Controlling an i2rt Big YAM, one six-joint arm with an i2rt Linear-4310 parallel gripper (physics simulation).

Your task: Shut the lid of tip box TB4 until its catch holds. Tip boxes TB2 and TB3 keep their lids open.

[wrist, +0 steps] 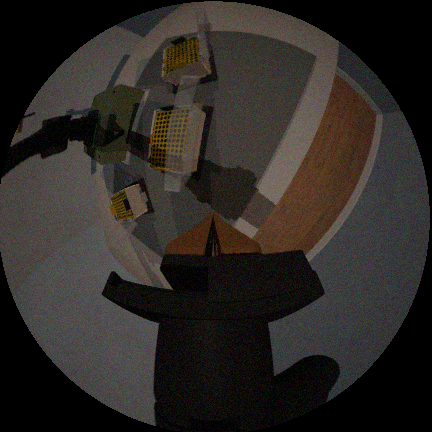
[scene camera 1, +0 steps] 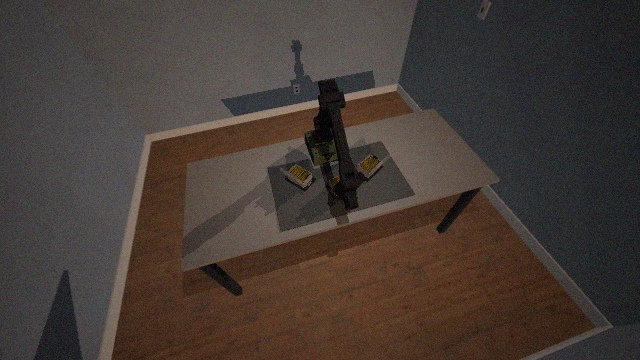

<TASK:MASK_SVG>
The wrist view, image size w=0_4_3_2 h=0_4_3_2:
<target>my gripper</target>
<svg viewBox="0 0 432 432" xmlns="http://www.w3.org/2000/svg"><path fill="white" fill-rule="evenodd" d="M209 212L201 222L166 245L159 269L172 289L122 279L115 271L111 271L101 294L122 308L145 319L159 323L153 375L153 394L156 400L156 410L167 420L187 428L194 425L200 418L229 418L229 421L234 426L242 430L265 419L274 407L273 362L267 322L277 320L297 311L322 296L325 292L315 270L311 269L301 249L262 254L258 242L223 221L216 212Z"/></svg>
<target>tip box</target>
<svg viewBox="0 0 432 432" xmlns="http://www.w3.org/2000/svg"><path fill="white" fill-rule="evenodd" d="M197 37L186 40L181 36L170 41L174 45L165 49L164 75L184 65L200 60Z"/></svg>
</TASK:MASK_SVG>
